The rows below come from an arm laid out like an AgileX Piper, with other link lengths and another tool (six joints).
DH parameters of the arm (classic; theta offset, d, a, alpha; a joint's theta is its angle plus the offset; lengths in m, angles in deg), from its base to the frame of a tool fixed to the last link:
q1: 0 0.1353 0 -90
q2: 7.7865 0 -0.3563 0
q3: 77.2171 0 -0.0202 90
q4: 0 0.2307 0 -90
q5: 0 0 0 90
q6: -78 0.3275 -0.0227 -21.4
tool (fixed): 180 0.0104 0 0
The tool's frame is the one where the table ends.
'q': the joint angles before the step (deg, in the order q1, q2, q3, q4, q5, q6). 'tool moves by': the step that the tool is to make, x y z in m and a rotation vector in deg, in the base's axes. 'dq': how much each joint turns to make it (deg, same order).
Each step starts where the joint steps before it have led.
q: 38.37, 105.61, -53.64, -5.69, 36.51, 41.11
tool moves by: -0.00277, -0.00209, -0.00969, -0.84, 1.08, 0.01
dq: 0.00, 1.54, 0.00, 0.00, -0.18, 0.00
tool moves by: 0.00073, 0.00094, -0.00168, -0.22, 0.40, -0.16
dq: -0.01, 0.62, -0.73, 0.18, 0.56, -0.02
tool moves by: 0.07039, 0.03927, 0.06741, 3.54, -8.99, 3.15
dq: -0.10, -1.88, -13.65, -2.59, 6.16, -2.15
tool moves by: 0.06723, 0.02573, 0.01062, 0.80, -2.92, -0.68
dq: -1.94, 7.53, -14.78, -0.43, 4.32, -1.67
